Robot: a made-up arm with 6 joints.
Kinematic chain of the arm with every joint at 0, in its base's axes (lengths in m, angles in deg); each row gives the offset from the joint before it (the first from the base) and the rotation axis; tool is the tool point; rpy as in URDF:
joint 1: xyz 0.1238 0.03 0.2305 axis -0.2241 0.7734 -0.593
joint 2: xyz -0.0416 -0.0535 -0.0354 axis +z
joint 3: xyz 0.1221 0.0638 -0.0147 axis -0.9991 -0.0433 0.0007
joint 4: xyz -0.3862 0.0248 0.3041 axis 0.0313 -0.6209 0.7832
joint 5: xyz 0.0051 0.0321 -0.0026 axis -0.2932 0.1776 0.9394
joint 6: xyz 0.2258 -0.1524 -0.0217 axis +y
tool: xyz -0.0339 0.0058 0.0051 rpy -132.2 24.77 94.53
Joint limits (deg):
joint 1: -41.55..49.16
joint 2: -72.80..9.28
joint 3: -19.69..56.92
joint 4: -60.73..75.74
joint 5: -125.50..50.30
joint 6: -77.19..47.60
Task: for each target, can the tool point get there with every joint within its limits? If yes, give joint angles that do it. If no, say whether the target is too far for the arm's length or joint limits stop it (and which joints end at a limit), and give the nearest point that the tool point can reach.
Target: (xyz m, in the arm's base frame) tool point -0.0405 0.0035 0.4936
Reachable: yes | joints 28.48 -11.64 0.11 46.76 -80.21 32.24
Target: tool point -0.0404 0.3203 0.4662
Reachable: yes | joints -28.54 -21.07 35.11 50.53 12.09 20.48
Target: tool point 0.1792 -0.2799 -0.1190
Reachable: no: joint limits stop it (at a limit: joint 1, joint 2, joint 3, joint 4, joint 6) | nearest point 0.0413 -0.2602 0.1251 | short by 0.281 m
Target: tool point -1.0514 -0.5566 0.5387
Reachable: no: too far | nearest point -0.4134 -0.2319 0.3668 | short by 0.736 m
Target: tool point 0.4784 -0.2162 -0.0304
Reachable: no: joint limits stop it (at a limit: joint 1, joint 2, joint 3, joint 6) | nearest point 0.4386 -0.0505 0.0082 | short by 0.175 m
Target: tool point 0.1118 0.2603 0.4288
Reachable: yes | joints 35.06 -33.60 51.12 37.55 -88.80 12.74
